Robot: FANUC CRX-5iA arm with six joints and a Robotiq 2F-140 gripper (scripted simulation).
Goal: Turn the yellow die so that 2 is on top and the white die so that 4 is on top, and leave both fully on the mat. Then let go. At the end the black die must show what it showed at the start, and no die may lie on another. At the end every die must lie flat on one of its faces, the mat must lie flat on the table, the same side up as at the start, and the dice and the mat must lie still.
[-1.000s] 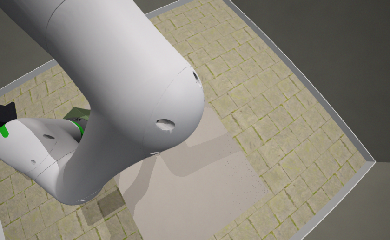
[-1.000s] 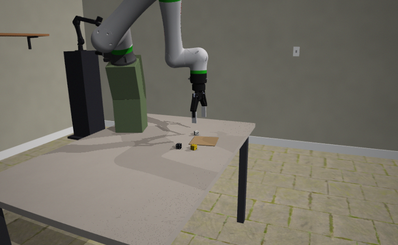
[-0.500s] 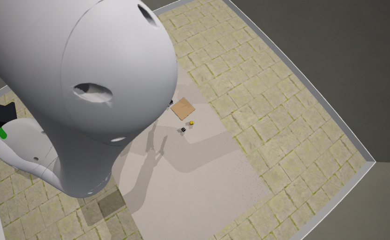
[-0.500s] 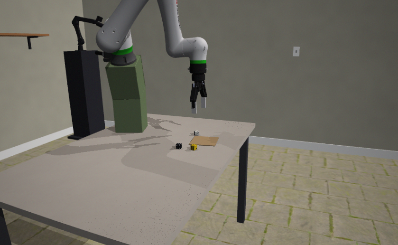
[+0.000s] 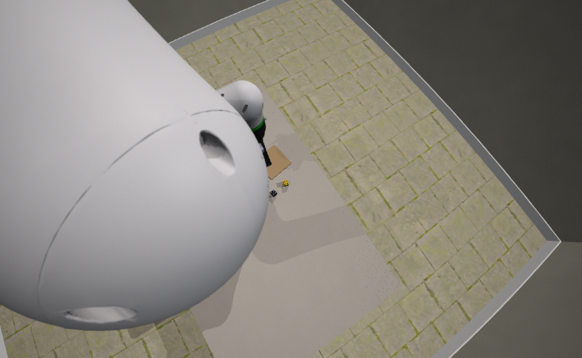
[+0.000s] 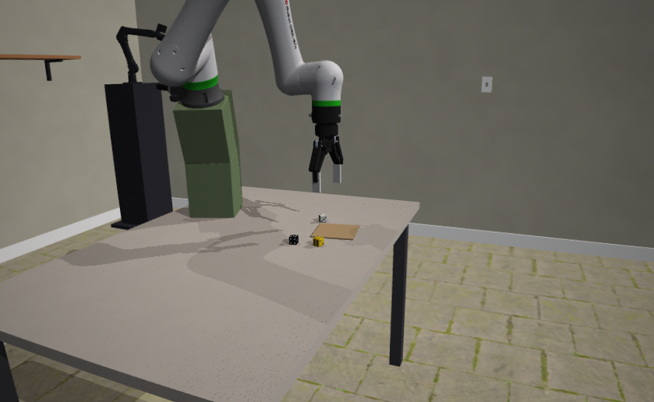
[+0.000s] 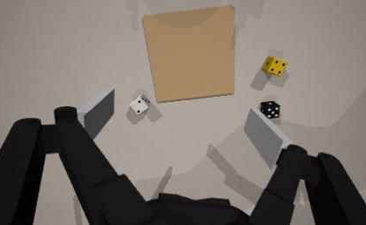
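Right now my hand is 30 mm short of the yellow die, 160 mm to the left of it and 140 mm above it. Also, from my hand: tan mat: 40 mm ahead, 20 mm to the right, 150 mm below; white die: 50 mm behind, 70 mm to the left, 140 mm below; black die: 50 mm behind, 170 mm to the right, 140 mm below.
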